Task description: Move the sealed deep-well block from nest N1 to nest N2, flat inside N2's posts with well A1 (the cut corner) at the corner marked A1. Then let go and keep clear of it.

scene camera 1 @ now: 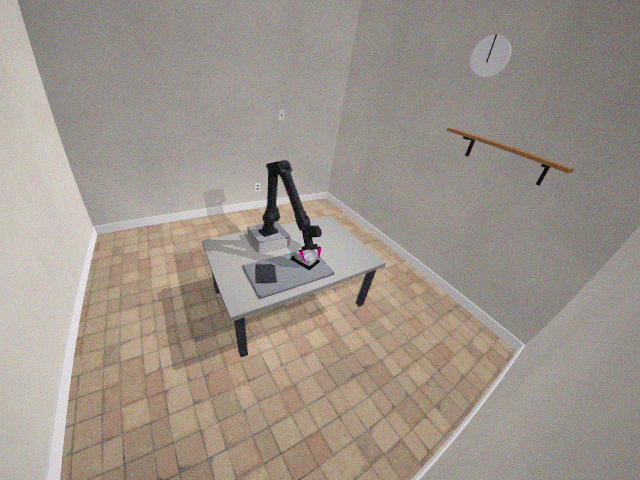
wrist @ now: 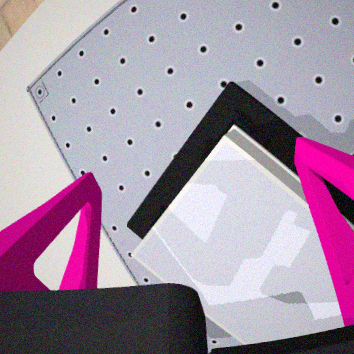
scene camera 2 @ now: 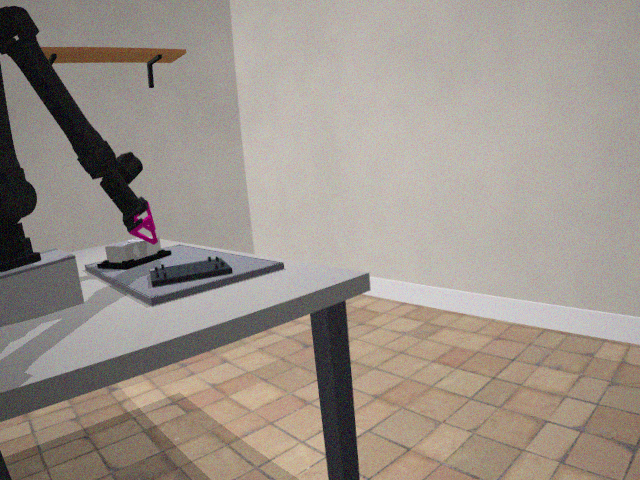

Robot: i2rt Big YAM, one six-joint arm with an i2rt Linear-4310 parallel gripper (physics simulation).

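Places are measured from the arm's base along level axes (x ahead, y left, z up), in metres.
Where they show: gripper, between the fingertips: [scene camera 1: 312, 260] [wrist: 193, 165] [scene camera 2: 154, 236]; arm's base, origin of its link: [scene camera 1: 268, 232] [scene camera 2: 14, 264].
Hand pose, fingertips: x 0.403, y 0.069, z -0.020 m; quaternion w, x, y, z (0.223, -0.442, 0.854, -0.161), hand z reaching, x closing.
Each offset is from my fingertips to the top centre of the thing. Level surfaces: height alone.
The sealed deep-well block @(0.068 m back, 0.008 m left, 0.001 m up) [scene camera 1: 310, 259] [scene camera 2: 121, 252] [wrist: 220, 250] is pale with a shiny, see-through-looking top. It sits in the black nest N1 @(0.069 m back, 0.007 m left, 0.035 m down) [scene camera 2: 124, 264] [wrist: 182, 167]. My gripper [scene camera 1: 310, 253] [scene camera 2: 153, 240] [wrist: 193, 165] has magenta fingers, is wide open and holds nothing. It is low over the block; in the wrist view the right finger overlaps the block's right edge and the left finger is out to the left, apart from it. Nest N2 @(0.109 m back, 0.287 m right, 0.031 m down) [scene camera 1: 265, 273] [scene camera 2: 191, 271] is a dark plate with small upright posts. The A1 marking and cut corner cannot be made out.
Both nests are on a grey board @(0.060 m back, 0.140 m right, 0.052 m down) [scene camera 1: 289, 283] [scene camera 2: 253, 266] [wrist: 112, 95] with holes, on the grey table @(0.066 m down) [scene camera 1: 343, 242] [scene camera 2: 289, 289]. The arm's base block [scene camera 1: 268, 241] [scene camera 2: 41, 289] stands behind the board. A wooden shelf [scene camera 1: 509, 148] [scene camera 2: 113, 54] is on the wall.
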